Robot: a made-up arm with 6 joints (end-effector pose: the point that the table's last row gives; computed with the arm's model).
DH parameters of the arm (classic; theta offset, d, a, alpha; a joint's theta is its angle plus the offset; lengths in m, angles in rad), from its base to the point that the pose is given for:
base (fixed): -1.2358 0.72 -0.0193 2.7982
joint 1: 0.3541 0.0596 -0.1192 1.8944
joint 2: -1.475 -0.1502 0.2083 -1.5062
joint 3: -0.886 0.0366 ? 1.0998
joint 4: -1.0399 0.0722 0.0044 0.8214
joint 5: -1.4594 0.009 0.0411 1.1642
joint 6: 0 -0.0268 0.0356 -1.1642
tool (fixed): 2.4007 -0.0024 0 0
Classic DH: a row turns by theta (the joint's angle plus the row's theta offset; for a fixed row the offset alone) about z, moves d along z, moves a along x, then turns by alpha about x.
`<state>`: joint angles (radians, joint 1 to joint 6).
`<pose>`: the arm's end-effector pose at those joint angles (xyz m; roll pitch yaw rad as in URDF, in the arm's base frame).
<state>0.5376 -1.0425 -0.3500 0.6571 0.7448 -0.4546</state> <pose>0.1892 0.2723 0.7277 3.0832 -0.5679 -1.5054</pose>
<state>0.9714 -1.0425 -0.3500 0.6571 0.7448 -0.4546</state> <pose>0.2741 0.1734 0.7106 -3.1139 -0.6953 -1.9655</pose>
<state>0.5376 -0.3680 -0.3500 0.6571 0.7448 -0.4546</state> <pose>0.1298 0.1876 0.8430 -2.8411 0.0113 -1.5399</pose>
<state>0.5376 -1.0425 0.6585 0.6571 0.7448 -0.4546</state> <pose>0.1518 0.4741 0.7831 -2.9756 -0.8644 -0.7007</pose>
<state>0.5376 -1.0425 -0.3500 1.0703 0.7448 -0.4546</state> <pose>0.1944 0.2756 0.7564 -2.7089 -0.6256 -1.7254</pose>
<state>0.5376 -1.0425 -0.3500 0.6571 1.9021 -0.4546</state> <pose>0.1833 0.2219 0.7914 -2.1911 -0.3994 -2.7659</pose>
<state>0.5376 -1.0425 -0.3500 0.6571 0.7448 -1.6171</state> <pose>0.1654 0.2794 0.7579 -2.5890 0.0913 -0.8743</pose>
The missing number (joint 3, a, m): 0.1524
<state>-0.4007 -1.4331 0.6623 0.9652 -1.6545 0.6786</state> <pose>-0.2247 0.3413 0.7634 1.7816 0.0497 2.3801</pose>
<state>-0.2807 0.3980 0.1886 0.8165 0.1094 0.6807</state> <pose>0.0033 0.0088 0.9471 -2.5370 -0.0203 -1.0304</pose>
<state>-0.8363 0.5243 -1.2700 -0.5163 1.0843 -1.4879</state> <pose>-0.1020 0.0337 0.7193 -0.3421 0.6815 2.8839</pose>
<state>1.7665 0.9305 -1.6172 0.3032 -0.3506 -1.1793</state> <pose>0.0207 0.0759 0.6369 -1.0482 0.1666 0.2105</pose>
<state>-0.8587 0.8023 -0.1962 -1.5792 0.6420 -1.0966</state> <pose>0.0131 -0.0773 0.7781 -2.1245 0.5317 2.3283</pose>
